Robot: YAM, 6 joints.
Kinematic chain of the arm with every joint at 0, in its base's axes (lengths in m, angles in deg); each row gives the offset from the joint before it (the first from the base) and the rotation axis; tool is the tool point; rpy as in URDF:
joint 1: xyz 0 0 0.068 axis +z
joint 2: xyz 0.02 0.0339 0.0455 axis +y
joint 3: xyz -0.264 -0.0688 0 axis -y
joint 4: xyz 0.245 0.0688 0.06 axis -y
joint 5: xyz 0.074 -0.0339 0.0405 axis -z
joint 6: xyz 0.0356 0 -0.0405 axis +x
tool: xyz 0 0 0 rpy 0 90 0
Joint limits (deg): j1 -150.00..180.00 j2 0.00..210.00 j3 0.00..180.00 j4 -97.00..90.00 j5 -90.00..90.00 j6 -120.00..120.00
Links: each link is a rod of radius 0.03 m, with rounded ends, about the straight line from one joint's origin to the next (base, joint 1, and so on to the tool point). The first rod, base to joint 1, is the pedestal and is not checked.
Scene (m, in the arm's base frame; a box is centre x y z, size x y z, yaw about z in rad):
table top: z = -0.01
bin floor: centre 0.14 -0.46 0 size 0.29 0.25 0.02 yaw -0.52
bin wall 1: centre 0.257 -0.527 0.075 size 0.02 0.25 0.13 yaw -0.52
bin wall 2: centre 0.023 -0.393 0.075 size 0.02 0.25 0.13 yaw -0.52
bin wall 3: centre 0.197 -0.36 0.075 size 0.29 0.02 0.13 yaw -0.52
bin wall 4: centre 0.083 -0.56 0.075 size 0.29 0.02 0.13 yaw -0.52
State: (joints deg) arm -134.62 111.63 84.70 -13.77 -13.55 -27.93
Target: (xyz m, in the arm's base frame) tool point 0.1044 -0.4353 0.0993
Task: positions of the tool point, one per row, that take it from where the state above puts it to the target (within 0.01 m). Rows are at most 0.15 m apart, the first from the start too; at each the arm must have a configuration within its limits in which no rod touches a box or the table.
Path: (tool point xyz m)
1: -0.2395 -0.3846 0.3052
2: -0.1540 -0.4175 0.3817
3: -0.0623 -0.4166 0.4563
4: -0.0110 -0.4661 0.3364
5: 0.0497 -0.4719 0.2136
6: 0.1044 -0.4353 0.0993

